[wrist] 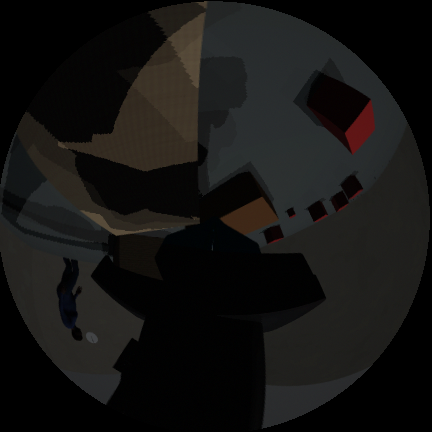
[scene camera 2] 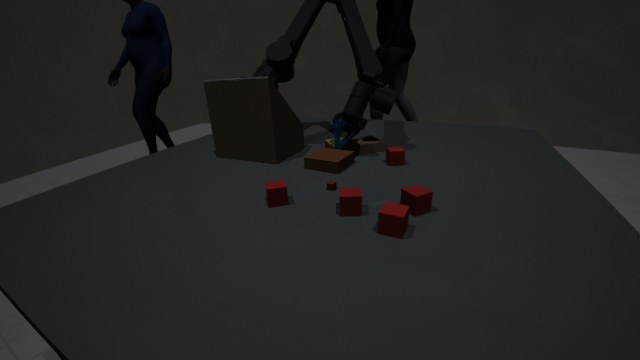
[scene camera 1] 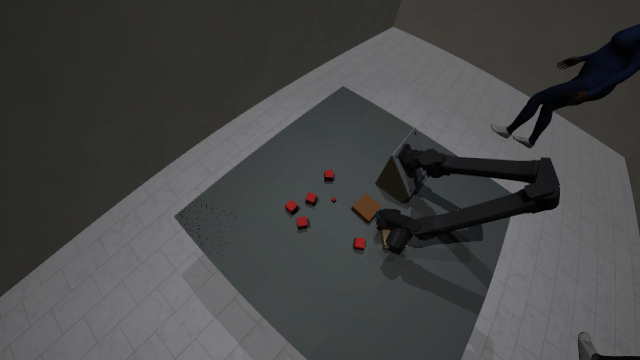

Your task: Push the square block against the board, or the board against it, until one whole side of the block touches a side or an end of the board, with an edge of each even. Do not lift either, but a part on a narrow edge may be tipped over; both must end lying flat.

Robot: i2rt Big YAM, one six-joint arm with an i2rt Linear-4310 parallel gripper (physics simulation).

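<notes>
The square block is a flat brown tile lying on the dark mat. The tan board lies flat just behind it, mostly covered by my wrist in the overhead view. My gripper is shut and empty. Its blue fingertips are down at the board's end nearest the block, pressing on or beside the board. The block's near corner lies close to the board. I cannot tell whether they touch.
Several red cubes are scattered on the mat, one right beside the board, plus a tiny one. The arm's wedge-shaped base stands behind the block. A person walks on the tiled floor.
</notes>
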